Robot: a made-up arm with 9 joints.
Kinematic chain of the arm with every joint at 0, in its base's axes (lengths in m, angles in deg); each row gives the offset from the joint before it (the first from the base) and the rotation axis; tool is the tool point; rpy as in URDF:
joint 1: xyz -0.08 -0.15 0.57 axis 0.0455 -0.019 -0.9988
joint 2: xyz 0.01 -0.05 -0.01 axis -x
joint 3: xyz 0.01 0 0.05 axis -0.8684 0.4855 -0.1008
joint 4: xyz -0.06 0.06 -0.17 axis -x
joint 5: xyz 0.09 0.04 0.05 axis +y
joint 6: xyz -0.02 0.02 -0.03 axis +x
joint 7: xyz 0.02 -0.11 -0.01 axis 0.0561 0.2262 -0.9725
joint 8: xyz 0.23 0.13 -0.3 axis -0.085 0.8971 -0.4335
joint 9: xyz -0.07 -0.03 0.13 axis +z
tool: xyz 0 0.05 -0.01 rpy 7.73 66.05 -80.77
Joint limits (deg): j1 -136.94..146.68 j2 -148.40..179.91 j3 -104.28..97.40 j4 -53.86..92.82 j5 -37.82..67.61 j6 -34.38..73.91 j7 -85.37..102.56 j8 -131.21..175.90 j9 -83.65..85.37
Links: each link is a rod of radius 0.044 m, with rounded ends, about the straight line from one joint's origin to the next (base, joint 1, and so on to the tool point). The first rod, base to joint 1, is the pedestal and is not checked.
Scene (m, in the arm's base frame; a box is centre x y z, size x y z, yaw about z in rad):
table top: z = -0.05
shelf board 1: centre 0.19 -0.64 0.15 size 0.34 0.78 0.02 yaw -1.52
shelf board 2: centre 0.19 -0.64 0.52 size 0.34 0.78 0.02 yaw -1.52
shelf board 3: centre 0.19 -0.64 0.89 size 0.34 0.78 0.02 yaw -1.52
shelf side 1: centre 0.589 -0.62 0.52 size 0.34 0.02 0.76 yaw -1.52
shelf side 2: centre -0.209 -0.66 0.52 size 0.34 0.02 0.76 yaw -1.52
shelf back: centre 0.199 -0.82 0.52 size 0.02 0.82 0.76 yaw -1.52
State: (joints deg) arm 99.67 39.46 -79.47 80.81 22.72 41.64 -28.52 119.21 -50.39
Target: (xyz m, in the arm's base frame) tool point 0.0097 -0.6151 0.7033
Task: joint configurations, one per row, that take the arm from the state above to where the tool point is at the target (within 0.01 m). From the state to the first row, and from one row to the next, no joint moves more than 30 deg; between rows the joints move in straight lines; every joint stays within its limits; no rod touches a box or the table.
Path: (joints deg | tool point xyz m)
1: 72.73 25.63 -51.94 58.27 2.54 30.78 -32.28 138.11 -61.48 | 0.3200 -0.5164 0.2894
2: 45.79 11.80 -24.40 35.72 -17.64 19.92 -36.03 157.00 -72.56 | 0.4179 -0.3078 0.2905
3: 18.85 -2.03 3.13 13.18 -37.82 9.07 -39.79 175.90 -83.65 | 0.4027 -0.1233 0.3200
4: 13.87 -13.49 -25.53 39.73 -36.48 15.26 -14.73 175.90 -83.65 | 0.4873 -0.0953 0.5203
5: 8.88 -24.95 -54.20 66.27 -35.14 21.45 10.32 175.90 -83.65 | 0.4979 -0.1798 0.6652
6: 3.90 -36.40 -82.87 92.82 -33.80 27.65 35.38 175.90 -83.65 | 0.4654 -0.3041 0.6650
7: 29.06 -28.38 -88.22 92.82 -19.46 25.73 20.43 150.09 -77.55 | 0.3623 -0.4956 0.6726
8: 54.21 -20.36 -93.57 92.82 -5.11 23.81 5.48 124.28 -71.44 | 0.2214 -0.6010 0.6898
9: 79.37 -12.34 -98.93 92.82 9.23 21.89 -9.47 98.47 -65.34 | 0.0959 -0.6302 0.7034
10: 104.52 -4.32 -104.28 92.82 23.57 19.97 -24.41 72.66 -59.23 | 0.0097 -0.6151 0.7033

